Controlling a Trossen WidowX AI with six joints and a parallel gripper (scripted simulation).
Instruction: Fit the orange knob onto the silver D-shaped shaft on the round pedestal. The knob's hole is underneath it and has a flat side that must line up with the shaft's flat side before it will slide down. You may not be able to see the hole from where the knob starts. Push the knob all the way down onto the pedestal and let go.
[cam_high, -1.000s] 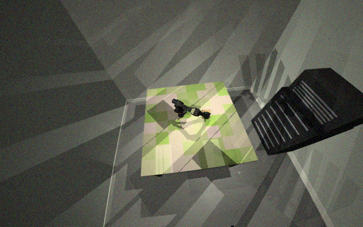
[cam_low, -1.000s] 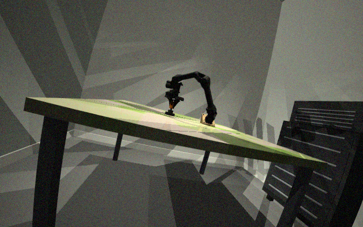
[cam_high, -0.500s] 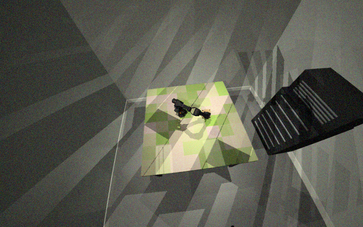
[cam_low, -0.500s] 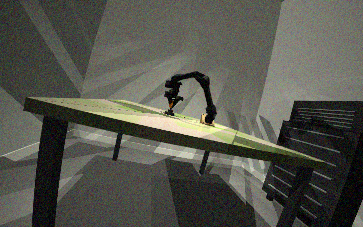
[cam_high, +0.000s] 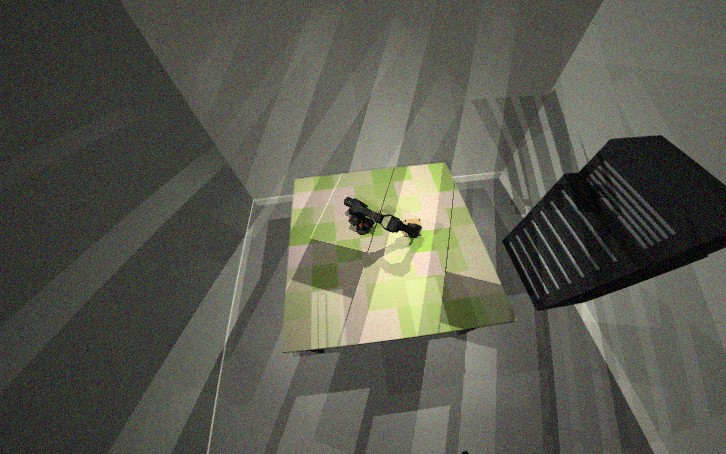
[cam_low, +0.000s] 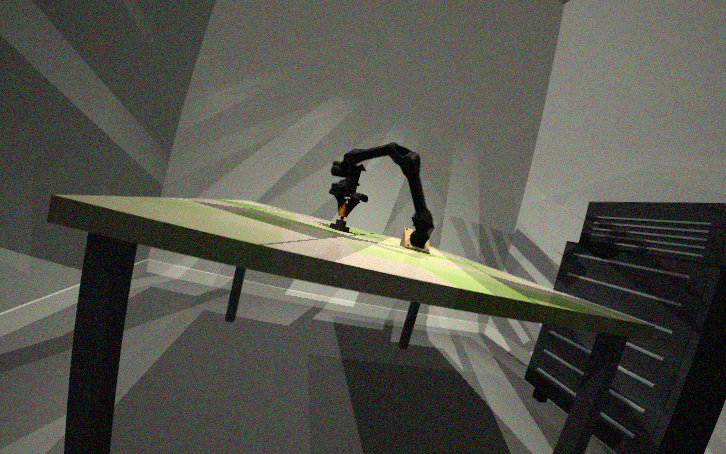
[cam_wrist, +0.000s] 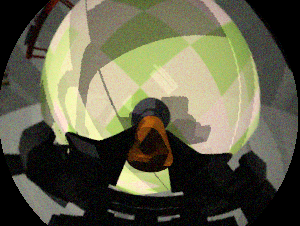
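My gripper tip is now 30 mm below the orange knob. From my gripper tip the other things lie so: round dark pedestal (40 mm below).
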